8 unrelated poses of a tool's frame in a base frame.
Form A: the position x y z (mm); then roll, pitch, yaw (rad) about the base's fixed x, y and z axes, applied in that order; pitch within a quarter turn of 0, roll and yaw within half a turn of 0.
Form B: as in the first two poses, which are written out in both.
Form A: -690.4, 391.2, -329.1, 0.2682, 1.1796, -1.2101
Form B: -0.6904, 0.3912, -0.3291, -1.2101, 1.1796, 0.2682
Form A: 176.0, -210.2, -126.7, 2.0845, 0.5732, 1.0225
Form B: 0.1760, -0.2102, -0.1267, 1.0225, 0.5732, 2.0845
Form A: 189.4, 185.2, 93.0, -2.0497, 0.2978, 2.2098
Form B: 0.1894, 0.1852, 0.0930, 2.2098, 0.2978, -2.0497
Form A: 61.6, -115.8, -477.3, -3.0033, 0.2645, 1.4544
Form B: 0.0616, -0.1158, -0.4773, 1.4544, 0.2645, -3.0033
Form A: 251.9, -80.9, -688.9, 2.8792, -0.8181, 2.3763
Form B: 0.2519, -0.0809, -0.6889, 2.3763, -0.8181, 2.8792
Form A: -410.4, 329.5, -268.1, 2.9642, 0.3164, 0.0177
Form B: -0.4104, 0.3295, -0.2681, 0.0177, 0.3164, 2.9642
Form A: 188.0, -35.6, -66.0, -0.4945, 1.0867, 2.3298
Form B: 0.1880, -0.0356, -0.0660, 2.3298, 1.0867, -0.4945
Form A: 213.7, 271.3, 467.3, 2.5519, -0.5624, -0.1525
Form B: 0.2137, 0.2713, 0.4673, -0.1525, -0.5624, 2.5519
